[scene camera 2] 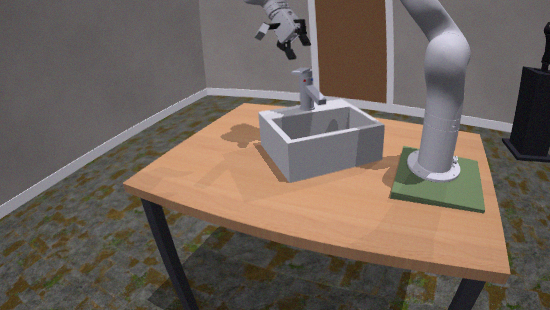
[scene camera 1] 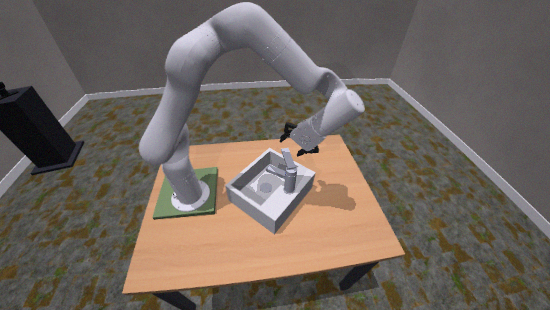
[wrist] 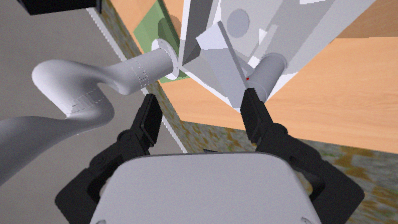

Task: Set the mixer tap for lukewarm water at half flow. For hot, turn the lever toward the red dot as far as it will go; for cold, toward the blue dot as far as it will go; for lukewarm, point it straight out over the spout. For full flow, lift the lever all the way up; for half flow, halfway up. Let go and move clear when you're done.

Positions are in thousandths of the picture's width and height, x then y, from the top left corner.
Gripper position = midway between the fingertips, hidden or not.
Note:
In view: the gripper (scene camera 2: 545,169), a grey mixer tap (scene camera 2: 559,295) and a grey basin (scene camera 2: 628,476).
The gripper is seen too in scene camera 1 (scene camera 1: 526,476) and in the wrist view (wrist: 504,453). The grey mixer tap is seen too in the wrist view (wrist: 682,297). The grey basin also shows in scene camera 1 (scene camera 1: 472,627) and in the wrist view (wrist: 753,172).

